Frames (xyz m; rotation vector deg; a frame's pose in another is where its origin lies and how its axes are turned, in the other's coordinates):
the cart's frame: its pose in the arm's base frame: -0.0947 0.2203 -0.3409 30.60 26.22 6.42
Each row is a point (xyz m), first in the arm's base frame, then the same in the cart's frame.
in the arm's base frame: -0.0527 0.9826 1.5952
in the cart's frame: -0.5523 1.6505 1.1412
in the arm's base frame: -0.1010 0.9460 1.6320
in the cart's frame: -0.6179 1.6374 1.1646
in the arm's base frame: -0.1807 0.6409 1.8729
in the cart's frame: -0.8505 1.4986 1.4547
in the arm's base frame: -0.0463 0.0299 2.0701
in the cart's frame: -0.9419 1.0782 1.9498
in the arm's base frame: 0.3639 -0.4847 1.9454
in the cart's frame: -0.6397 0.5788 2.2782
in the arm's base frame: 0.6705 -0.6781 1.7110
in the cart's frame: -0.3166 0.2967 2.3269
